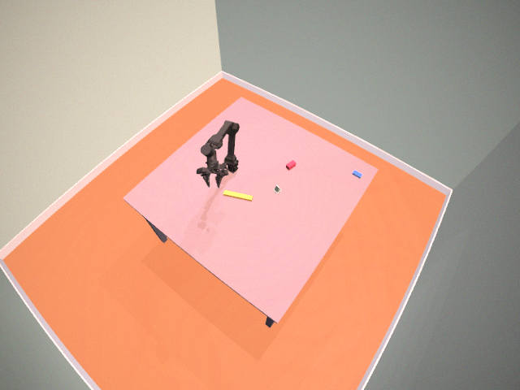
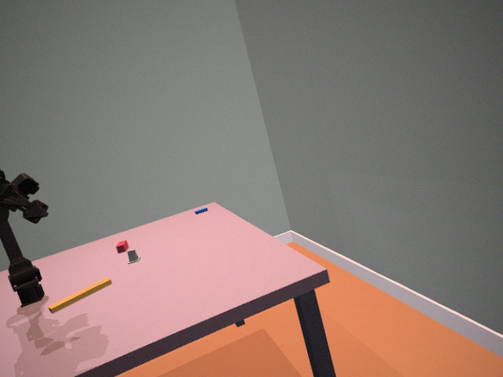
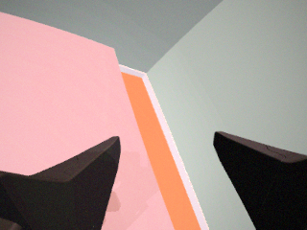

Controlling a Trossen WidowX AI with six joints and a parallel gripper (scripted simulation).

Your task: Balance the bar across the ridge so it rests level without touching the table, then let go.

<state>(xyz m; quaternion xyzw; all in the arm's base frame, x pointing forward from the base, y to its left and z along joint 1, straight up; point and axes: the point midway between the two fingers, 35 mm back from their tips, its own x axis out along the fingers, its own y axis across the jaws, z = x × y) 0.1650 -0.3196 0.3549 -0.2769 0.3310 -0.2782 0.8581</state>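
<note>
Now: the yellow-orange bar 1 cm behind my gripper tip, 19 cm to the left of it and 33 cm below it. Round my gripper tip: flat blue block 55 cm ahead, 84 cm to the left, 33 cm below; then red block 13 cm ahead, 61 cm to the left, 32 cm below.
</note>
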